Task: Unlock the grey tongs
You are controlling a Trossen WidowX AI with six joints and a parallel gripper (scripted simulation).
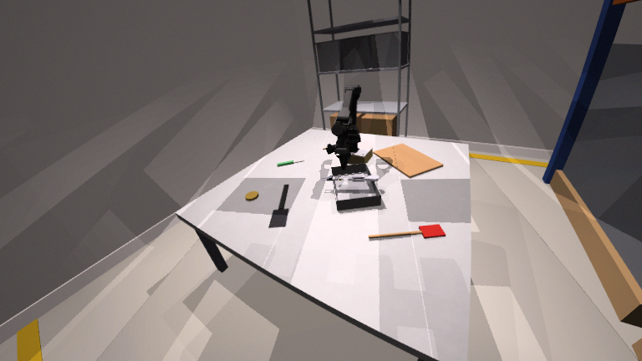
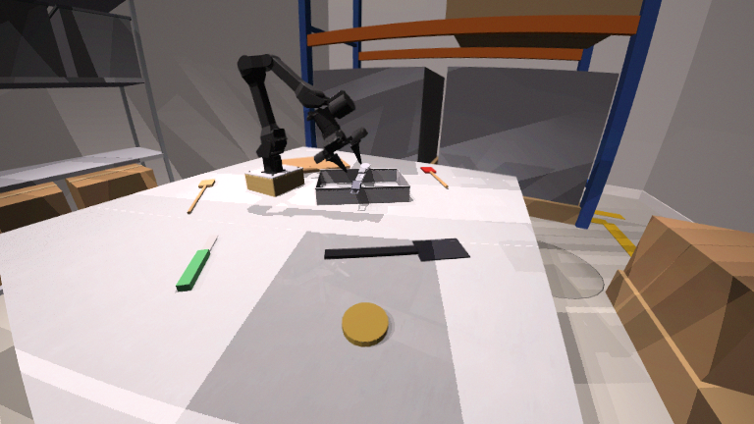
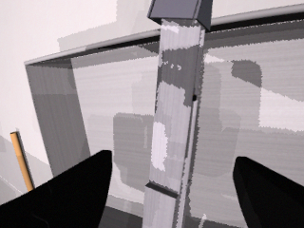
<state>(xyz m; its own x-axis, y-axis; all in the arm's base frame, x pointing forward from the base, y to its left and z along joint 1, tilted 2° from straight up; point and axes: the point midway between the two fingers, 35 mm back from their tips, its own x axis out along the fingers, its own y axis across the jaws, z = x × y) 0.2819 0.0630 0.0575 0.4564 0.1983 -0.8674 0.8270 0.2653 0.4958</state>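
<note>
Now: gripper tip 5 cm to the right of the roasting tin and 7 cm above it. Also, from my gripper tip: wooden board 39 cm behind, 23 cm to the left, 10 cm below; then black spatula 25 cm ahead, 22 cm to the right, 10 cm below; then red spatula 20 cm ahead, 37 cm to the left, 10 cm below.
</note>
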